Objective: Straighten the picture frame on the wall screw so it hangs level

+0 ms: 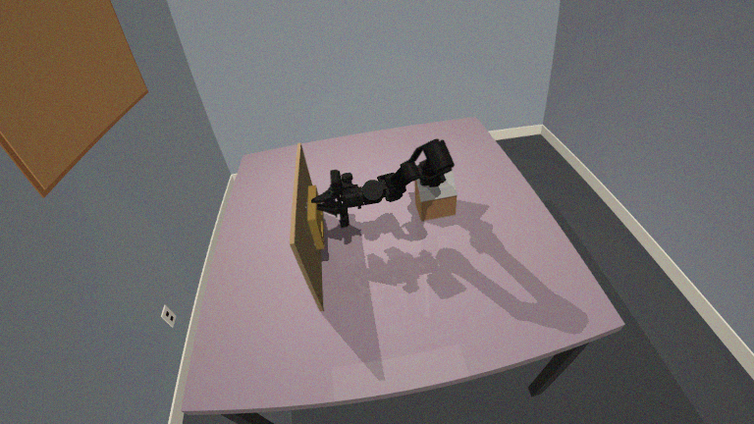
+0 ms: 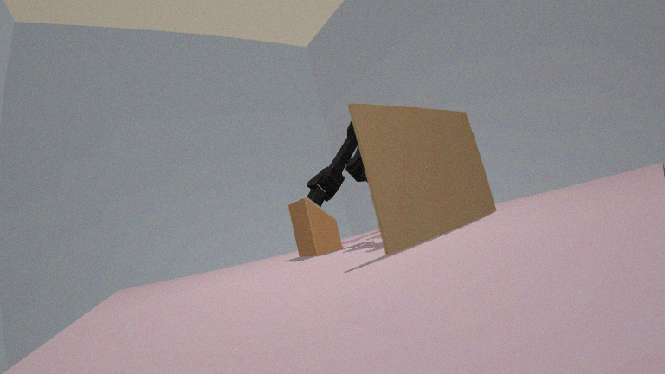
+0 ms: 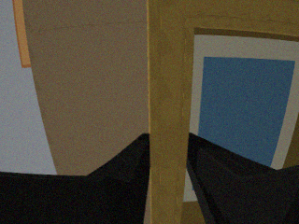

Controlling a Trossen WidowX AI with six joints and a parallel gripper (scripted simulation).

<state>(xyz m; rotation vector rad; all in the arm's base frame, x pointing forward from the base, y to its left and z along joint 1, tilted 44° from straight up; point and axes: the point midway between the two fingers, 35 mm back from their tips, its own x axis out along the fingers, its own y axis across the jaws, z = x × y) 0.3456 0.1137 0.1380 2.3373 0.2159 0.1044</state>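
My gripper tip is 10 mm short of the picture frame and 50 mm above it. From my gripper tip the other things lie so: brown wall panel (20 mm ahead, 10 mm to the left, 70 mm below).
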